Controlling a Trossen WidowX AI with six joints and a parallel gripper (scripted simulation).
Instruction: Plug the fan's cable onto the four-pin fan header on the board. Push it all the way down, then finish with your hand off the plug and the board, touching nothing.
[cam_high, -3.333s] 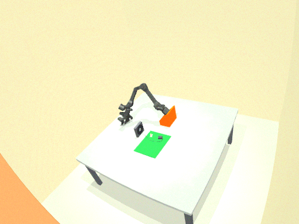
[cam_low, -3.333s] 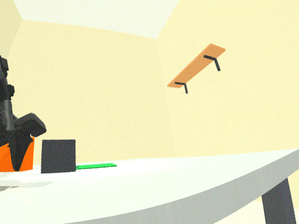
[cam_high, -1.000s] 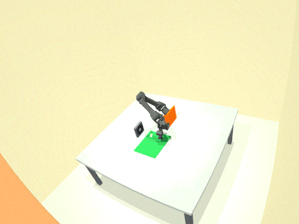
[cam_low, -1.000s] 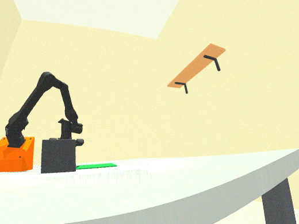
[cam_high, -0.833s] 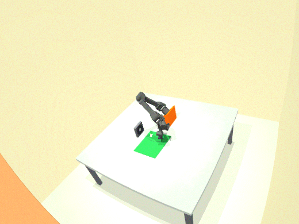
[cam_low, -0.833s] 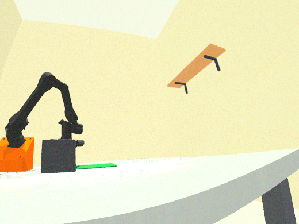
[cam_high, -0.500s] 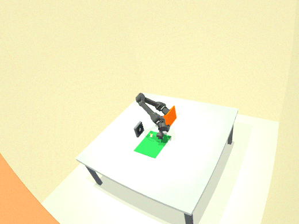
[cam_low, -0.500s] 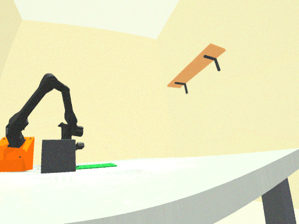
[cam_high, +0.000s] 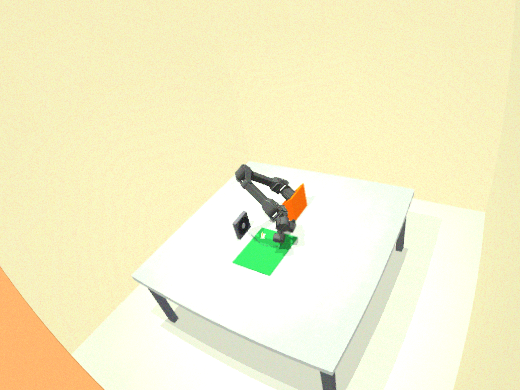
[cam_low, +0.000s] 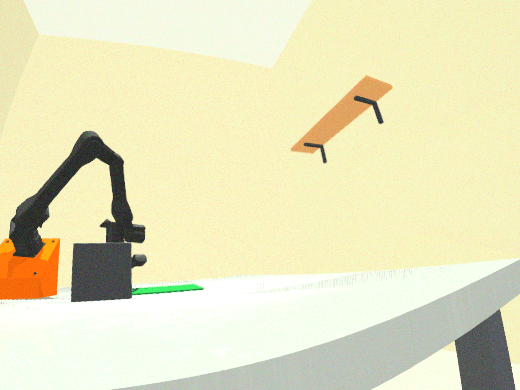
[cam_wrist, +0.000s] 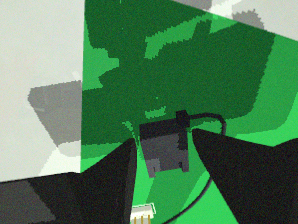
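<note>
My gripper tip is 100 mm short of the green board, 30 mm to the left of it and 20 mm above it. From my gripper tip the other things lie so: white four-pin header: 10 mm ahead, 110 mm to the right, 10 mm below; then dark fan plug: 10 mm to the right; then dark square fan: 30 mm ahead, 230 mm to the right, 50 mm above.
</note>
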